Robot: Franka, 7 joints.
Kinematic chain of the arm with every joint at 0, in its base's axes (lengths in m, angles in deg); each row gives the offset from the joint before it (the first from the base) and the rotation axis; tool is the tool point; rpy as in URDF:
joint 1: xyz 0 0 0.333 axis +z
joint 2: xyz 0 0 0 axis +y
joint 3: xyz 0 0 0.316 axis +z
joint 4: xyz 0.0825 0 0 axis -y
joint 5: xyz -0.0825 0 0.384 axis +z
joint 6: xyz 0 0 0 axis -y
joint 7: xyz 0.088 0 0 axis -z
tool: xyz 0 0 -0.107 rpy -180 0 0
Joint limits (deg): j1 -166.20..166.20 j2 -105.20..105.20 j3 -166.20..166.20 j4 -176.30..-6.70 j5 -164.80..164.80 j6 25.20..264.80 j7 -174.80..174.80
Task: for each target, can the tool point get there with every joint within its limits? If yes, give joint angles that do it. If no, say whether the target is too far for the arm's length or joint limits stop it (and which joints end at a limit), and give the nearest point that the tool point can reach.
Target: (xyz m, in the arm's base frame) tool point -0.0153 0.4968 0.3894
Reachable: yes | joints 6.81 -44.13 77.88 -131.93 47.57 120.62 10.47
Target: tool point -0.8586 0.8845 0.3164
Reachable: no: too far | nearest point -0.5975 0.6155 0.3214 | short by 0.375 m
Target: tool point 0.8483 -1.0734 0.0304
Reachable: no: too far | nearest point 0.5194 -0.6572 0.1477 | short by 0.543 m
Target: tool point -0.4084 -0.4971 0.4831
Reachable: yes | joints 106.86 -18.65 116.33 -107.84 -46.38 153.84 -43.60
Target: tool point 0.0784 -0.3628 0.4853
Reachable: yes | joints 59.92 50.19 -136.33 -152.52 -59.05 130.06 108.59
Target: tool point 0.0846 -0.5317 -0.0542
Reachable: yes | joints -41.61 78.73 -47.12 -98.59 93.19 90.80 -86.42
